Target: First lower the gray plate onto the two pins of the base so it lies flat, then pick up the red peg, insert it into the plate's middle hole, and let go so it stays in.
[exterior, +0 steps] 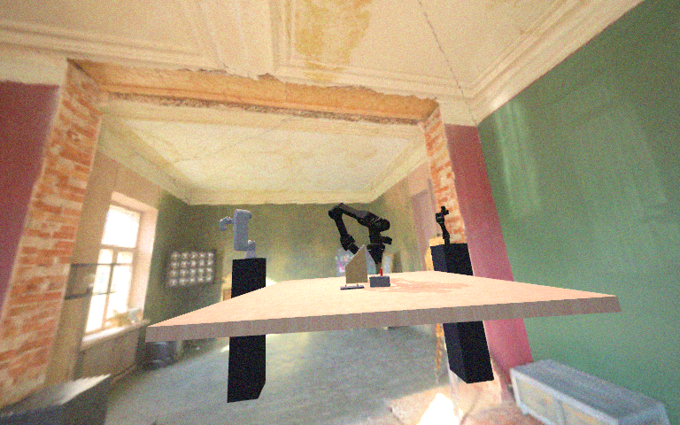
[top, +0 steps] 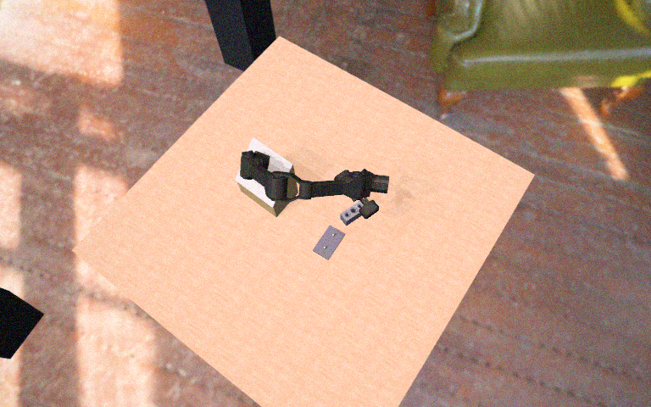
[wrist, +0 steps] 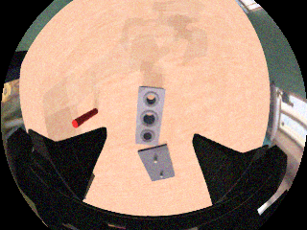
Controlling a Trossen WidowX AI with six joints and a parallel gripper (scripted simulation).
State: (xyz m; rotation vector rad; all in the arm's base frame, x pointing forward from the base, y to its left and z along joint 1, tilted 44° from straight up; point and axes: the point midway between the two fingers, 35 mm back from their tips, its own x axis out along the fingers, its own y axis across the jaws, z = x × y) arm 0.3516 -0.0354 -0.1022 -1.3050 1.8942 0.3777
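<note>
The gray plate lies 80 mm below my gripper tip. Round my gripper tip: red peg (120 mm behind, 40 mm to the left, 70 mm below); then thin flat base (30 mm behind, 140 mm to the right, 110 mm below).
</note>
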